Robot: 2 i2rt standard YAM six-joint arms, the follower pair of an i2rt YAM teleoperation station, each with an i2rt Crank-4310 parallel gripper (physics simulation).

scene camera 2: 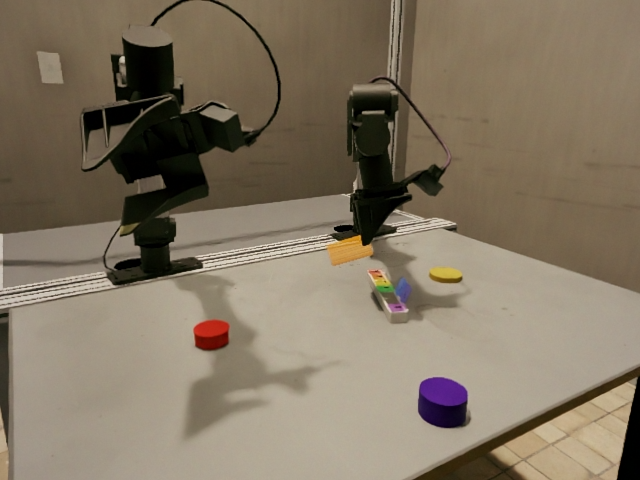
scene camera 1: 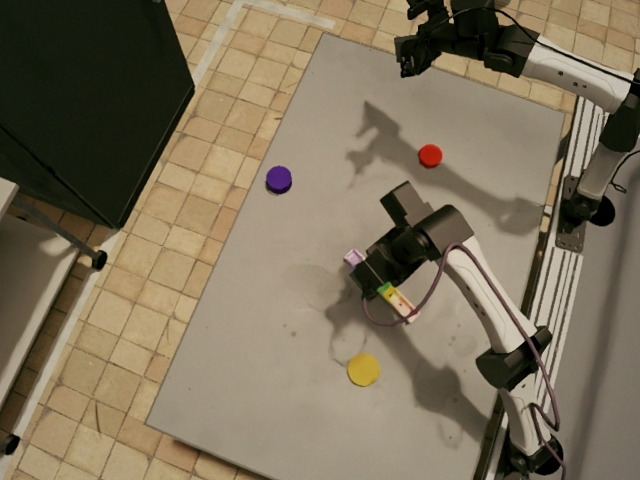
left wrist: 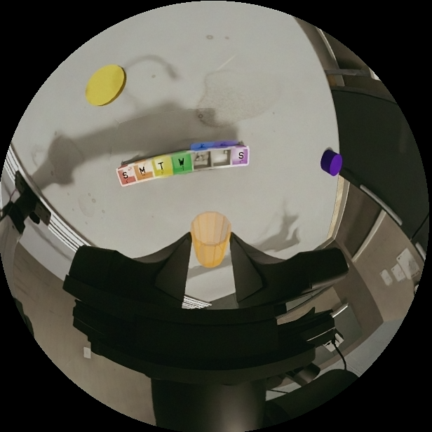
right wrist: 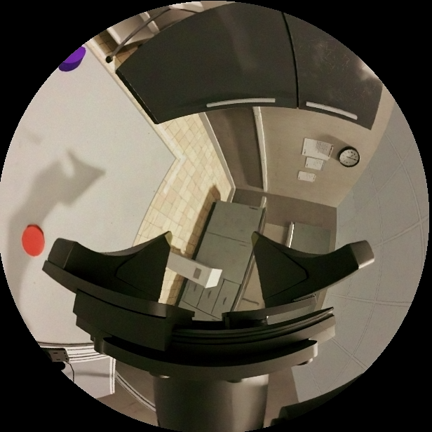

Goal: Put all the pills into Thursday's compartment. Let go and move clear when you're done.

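Seen in the pictures: left gripper, fingertip midpoint: [scene camera 2: 364, 244]; right gripper, fingertip midpoint: [scene camera 2: 108, 204]; left arm's base at its link origin: [scene camera 1: 516, 452]; right arm's base at its link origin: [scene camera 2: 156, 272] [scene camera 1: 572, 213].
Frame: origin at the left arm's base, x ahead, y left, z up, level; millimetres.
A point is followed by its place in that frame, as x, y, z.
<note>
The pill organizer [scene camera 1: 404, 308] @(331, -219, 32) [scene camera 2: 396, 316] @(485, -306, 22) [left wrist: 162, 166] lies on the table. In the left wrist view, Thursday's compartment [left wrist: 201, 159] and Friday's compartment [left wrist: 221, 157] are open, with the blue lid [left wrist: 202, 146] and the purple lid [left wrist: 224, 144] tipped back. Pale pill-like bits show in both; their number is unclear. The other lids are closed. My left gripper [left wrist: 210, 233] is shut on the translucent orange bottle [scene camera 2: 347, 250] @(390, -348, 126) [left wrist: 211, 245], tilted above the table beside the organizer; no pills are discernible in it. My right gripper [right wrist: 211, 233] is open and empty, high up.
A yellow disc [scene camera 1: 363, 369] @(375, -64, 20) [scene camera 2: 445, 274] @(383, -74, 20) [left wrist: 106, 85], a red disc [scene camera 1: 430, 156] @(374, -600, 33) [scene camera 2: 211, 334] @(395, -614, 34) [right wrist: 33, 240] and a purple round block [scene camera 1: 279, 179] @(699, -416, 40) [scene camera 2: 442, 401] @(717, -439, 40) [left wrist: 331, 162] [right wrist: 73, 59] lie apart on the table. A dark cabinet [scene camera 1: 93, 103] stands beyond the table's edge.
</note>
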